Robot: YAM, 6 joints.
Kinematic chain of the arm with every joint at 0, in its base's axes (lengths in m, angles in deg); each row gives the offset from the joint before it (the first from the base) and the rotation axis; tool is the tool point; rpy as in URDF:
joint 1: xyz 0 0 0.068 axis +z
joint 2: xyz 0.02 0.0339 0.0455 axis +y
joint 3: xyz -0.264 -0.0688 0 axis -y
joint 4: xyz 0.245 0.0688 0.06 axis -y
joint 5: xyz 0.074 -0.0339 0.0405 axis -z
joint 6: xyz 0.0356 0 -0.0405 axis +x
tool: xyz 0 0 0 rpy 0 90 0
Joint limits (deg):
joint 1: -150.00..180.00
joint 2: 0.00..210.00
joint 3: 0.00..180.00
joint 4: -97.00..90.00
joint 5: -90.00..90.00
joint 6: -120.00..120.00
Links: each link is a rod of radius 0.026 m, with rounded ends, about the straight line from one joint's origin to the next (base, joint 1, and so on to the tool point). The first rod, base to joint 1, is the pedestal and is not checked.
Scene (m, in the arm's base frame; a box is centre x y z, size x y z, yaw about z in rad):
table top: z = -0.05
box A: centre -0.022 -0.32 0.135 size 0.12 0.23 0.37 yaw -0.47
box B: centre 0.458 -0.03 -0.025 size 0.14 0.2 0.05 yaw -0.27
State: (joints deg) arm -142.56 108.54 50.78 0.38 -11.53 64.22
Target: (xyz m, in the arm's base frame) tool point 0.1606 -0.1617 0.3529
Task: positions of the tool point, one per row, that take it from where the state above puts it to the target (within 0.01 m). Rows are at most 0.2 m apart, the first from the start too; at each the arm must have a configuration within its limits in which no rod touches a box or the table.
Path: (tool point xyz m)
1: -0.2262 -0.2793 0.2296
2: -0.1401 -0.2841 0.3667
3: -0.0447 -0.2128 0.4822
4: 0.0087 -0.2238 0.4520
5: 0.0642 -0.2188 0.4201
6: 0.1166 -0.1975 0.3870
7: 0.1606 -0.1617 0.3529

